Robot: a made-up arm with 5 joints.
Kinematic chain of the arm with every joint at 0, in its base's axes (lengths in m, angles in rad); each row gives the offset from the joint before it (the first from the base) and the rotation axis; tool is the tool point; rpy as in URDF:
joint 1: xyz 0 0 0.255 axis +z
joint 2: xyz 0 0 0 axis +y
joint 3: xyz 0.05 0 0.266 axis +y
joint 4: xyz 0.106 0 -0.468 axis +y
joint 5: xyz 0.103 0 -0.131 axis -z
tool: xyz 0 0 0 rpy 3.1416 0 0
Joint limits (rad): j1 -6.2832..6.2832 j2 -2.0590..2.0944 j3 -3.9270..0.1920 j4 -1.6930..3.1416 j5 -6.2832..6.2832
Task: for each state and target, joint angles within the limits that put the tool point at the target. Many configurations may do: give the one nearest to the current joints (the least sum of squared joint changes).
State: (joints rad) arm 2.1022 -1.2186 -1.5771 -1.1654 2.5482
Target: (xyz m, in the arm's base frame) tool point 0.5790 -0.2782 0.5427
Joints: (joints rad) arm 2.6937 -1.7199 -1.7748 -1.3966 2.5482
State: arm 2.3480 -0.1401 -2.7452 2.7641 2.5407
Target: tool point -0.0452 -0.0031 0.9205
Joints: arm 3.2101 -0.2549 -2.8394 2.6702 2.5407
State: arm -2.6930 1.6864 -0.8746 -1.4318 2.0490
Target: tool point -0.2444 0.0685 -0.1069
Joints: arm -3.4149 1.1878 -0.5914 -1.6930 2.0490
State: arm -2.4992 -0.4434 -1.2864 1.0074 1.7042
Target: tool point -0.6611 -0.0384 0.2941
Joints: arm -3.0836 0.0790 -1.1925 0.9347 1.7042
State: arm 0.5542 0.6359 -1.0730 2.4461 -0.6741
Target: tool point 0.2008 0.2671 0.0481
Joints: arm 0.9262 0.5753 -1.0551 2.4952 -0.6741
